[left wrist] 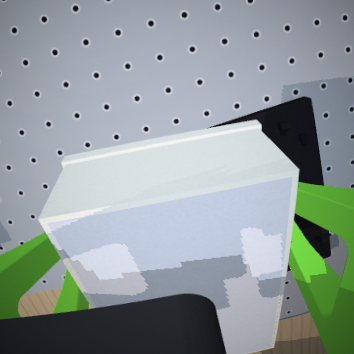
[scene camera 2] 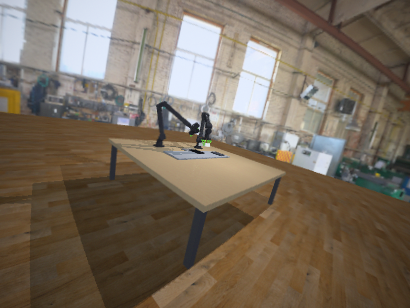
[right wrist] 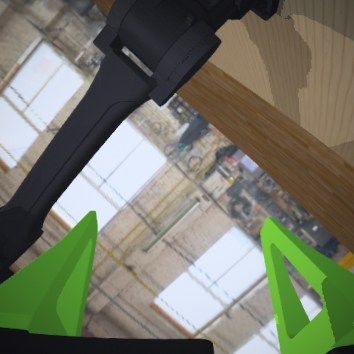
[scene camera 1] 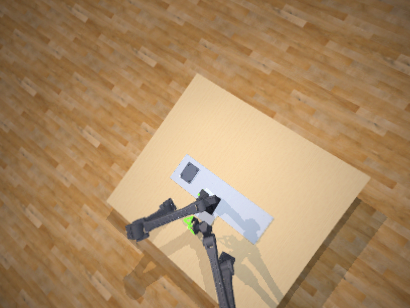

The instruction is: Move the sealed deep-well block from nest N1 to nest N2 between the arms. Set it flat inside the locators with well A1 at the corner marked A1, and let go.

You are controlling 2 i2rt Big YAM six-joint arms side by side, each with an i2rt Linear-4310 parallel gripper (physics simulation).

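Places are measured from the left arm's base along level axes (x right, y ahead, z up), in centimetres.
Pixels of known places: left gripper, fingertip midpoint: [left wrist: 173, 205] [scene camera 2: 205, 145] [scene camera 1: 207, 194]; right gripper, fingertip midpoint: [scene camera 2: 195, 133] [right wrist: 182, 221] [scene camera 1: 185, 223]; left arm's base, origin of the base link: [scene camera 2: 198, 148] [scene camera 1: 170, 205]; right arm's base, origin of the base link: [scene camera 2: 158, 146] [scene camera 1: 226, 259].
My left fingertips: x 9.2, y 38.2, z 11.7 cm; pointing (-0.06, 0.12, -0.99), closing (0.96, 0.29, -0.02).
Note:
For each thing: its top centre in the pictures, then the offset to it from my left fingertips. Level surfaces: height alone.
- sealed deep-well block, middle of its top: [left wrist: 193, 326] [scene camera 2: 204, 142] dx +1.0, dy -3.3, dz +3.9 cm
- Nest N2, middle of its top: [left wrist: 264, 214] [scene camera 1: 210, 203] [scene camera 2: 197, 150] dx +8.5, dy -4.4, dz -8.2 cm
- Nest N1, middle of its top: [scene camera 1: 188, 172] dx -24.5, dy -5.9, dz -8.6 cm
- long pale board, its level: dz -10.4 cm
- wooden table, its level: dz -11.7 cm
The sealed deep-well block [left wrist: 170, 185] [scene camera 2: 206, 145] is a pale box with a reflective top. My left gripper [left wrist: 173, 205] [scene camera 2: 206, 142] is shut on it, with green fingers at its two ends, and holds it above the perforated board. Nest N2 [left wrist: 295, 132] [scene camera 2: 196, 151] is black and partly hidden behind the block in the left wrist view; the left arm covers much of it in scene camera 1. Nest N1 [scene camera 1: 189, 172] is dark grey and empty. My right gripper [right wrist: 182, 221] [scene camera 1: 188, 224] is open and empty, beside the left arm. Well A1 and the corner mark cannot be made out.
The long pale board [scene camera 1: 245, 210] [left wrist: 125, 90] lies on the wooden table [scene camera 1: 280, 150] [scene camera 2: 215, 182]. The left arm [scene camera 1: 170, 214] reaches across just above the right gripper in scene camera 1. The right arm [scene camera 1: 216, 265] comes up from the bottom edge.

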